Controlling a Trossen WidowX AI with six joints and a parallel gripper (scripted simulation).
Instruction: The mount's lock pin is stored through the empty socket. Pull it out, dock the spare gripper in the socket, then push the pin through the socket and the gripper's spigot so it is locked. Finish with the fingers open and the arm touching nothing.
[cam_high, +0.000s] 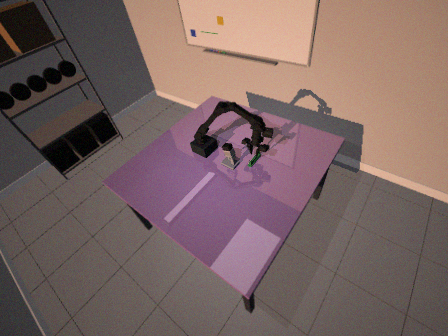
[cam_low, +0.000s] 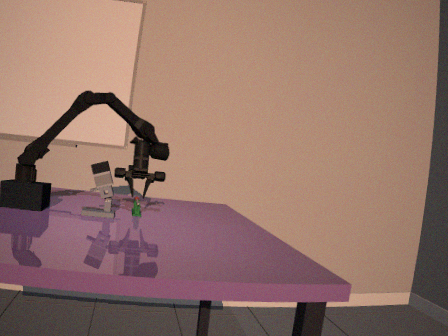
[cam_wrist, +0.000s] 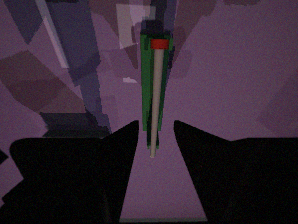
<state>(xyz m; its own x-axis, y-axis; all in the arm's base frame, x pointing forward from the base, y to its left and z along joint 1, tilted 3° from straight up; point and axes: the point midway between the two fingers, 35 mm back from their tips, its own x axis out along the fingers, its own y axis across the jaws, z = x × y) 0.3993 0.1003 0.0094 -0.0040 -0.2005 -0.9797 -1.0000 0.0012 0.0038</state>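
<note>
Right now my gripper tip is 30 mm above the green rest and 10 mm to the right of it. From my gripper tip the other things lie so: spare gripper (130 mm behind, 110 mm to the right, 70 mm above); grey mount (130 mm behind, 100 mm to the right, 10 mm below).
</note>
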